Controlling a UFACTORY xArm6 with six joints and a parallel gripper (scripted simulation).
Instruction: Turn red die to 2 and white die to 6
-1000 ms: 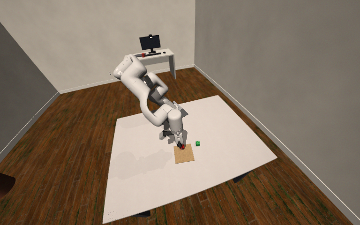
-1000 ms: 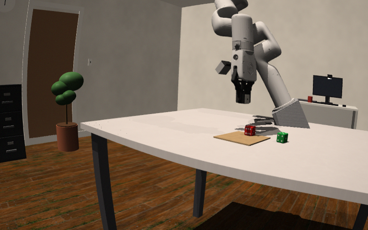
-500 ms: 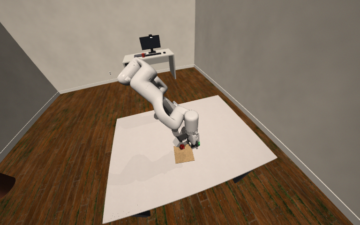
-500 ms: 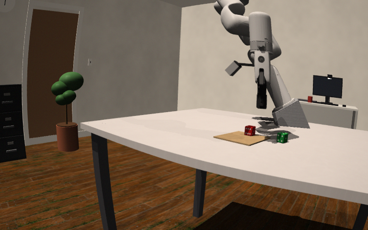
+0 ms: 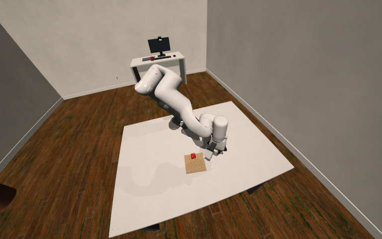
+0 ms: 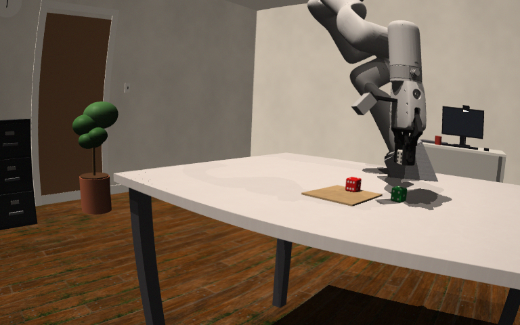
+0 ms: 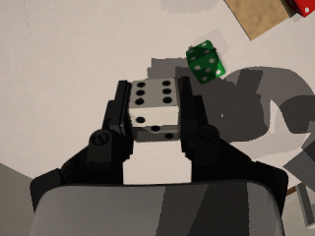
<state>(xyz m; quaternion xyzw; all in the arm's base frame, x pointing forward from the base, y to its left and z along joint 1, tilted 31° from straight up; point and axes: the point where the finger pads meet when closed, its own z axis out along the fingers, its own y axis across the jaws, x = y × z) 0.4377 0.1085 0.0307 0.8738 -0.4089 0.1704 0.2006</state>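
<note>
My hand is 10 cm above the green die, 5 cm past it and 1 cm to the left of it. From my hand the other things lie so: red die: 14 cm to the right, 9 cm below, 7 cm behind; then white die: 1 cm below; then tan mat: 15 cm to the right, 11 cm below, 3 cm behind.
</note>
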